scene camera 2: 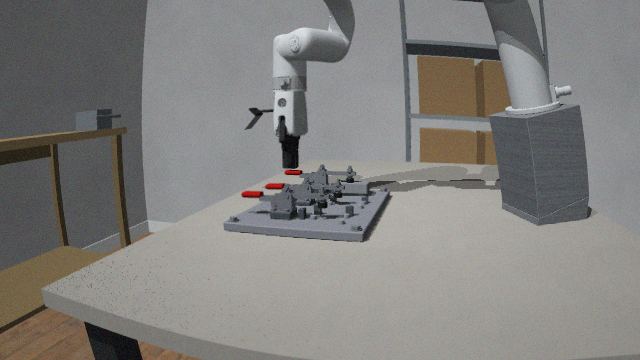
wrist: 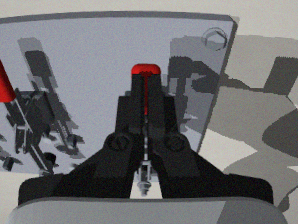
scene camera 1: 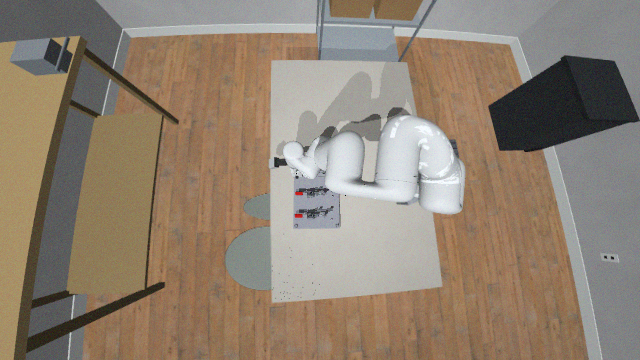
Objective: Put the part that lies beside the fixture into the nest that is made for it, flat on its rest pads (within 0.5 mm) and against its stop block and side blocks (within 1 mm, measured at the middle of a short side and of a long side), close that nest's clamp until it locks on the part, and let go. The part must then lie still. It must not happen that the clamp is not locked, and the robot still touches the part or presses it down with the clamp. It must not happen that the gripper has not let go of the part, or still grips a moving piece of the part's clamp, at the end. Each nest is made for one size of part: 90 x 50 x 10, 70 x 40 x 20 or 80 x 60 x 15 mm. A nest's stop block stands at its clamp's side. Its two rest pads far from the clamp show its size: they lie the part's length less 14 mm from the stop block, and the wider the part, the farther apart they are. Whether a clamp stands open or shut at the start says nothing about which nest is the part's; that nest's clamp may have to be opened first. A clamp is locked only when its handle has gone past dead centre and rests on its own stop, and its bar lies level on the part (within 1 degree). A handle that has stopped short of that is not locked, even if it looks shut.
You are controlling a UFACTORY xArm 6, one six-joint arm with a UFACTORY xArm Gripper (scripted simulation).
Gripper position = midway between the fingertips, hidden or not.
Observation:
In view: the gripper (scene camera 2: 290,168) and a grey fixture plate (wrist: 83,62).
The gripper also shows in the wrist view (wrist: 145,92).

